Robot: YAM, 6 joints.
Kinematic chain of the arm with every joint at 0, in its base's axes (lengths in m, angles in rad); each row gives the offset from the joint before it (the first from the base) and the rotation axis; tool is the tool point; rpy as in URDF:
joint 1: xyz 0 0 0.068 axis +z
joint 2: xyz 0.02 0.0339 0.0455 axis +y
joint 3: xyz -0.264 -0.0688 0 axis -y
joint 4: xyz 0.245 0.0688 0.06 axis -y
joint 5: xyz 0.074 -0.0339 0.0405 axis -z
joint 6: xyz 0.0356 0 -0.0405 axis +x
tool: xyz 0 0 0 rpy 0 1.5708 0
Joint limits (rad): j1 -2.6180..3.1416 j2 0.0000..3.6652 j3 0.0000..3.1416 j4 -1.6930..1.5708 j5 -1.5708..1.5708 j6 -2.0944..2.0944
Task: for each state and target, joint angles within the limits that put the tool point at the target. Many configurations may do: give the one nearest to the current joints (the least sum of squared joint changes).
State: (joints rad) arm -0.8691 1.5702 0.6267 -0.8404 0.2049 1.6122
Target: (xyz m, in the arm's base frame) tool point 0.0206 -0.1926 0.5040
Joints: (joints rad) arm -1.4098 1.0707 1.5357 -0.5081 0.3006 1.6122
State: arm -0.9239 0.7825 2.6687 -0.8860 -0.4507 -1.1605
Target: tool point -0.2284 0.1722 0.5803
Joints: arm -0.5957 0.7110 2.6991 -0.8901 -0.4158 -1.1605
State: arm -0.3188 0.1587 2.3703 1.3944 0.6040 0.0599
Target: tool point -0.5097 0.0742 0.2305
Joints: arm -0.1881 0.0124 2.1729 1.5708 0.6808 0.0599
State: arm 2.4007 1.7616 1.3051 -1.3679 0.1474 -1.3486
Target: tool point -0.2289 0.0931 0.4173
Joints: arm 2.7695 1.3873 1.7095 -1.2922 0.0989 -1.3486
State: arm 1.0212 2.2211 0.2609 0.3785 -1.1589 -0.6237
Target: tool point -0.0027 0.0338 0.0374
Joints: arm 0.5442 2.0647 0.0000 -0.3087 -1.0189 -0.6237
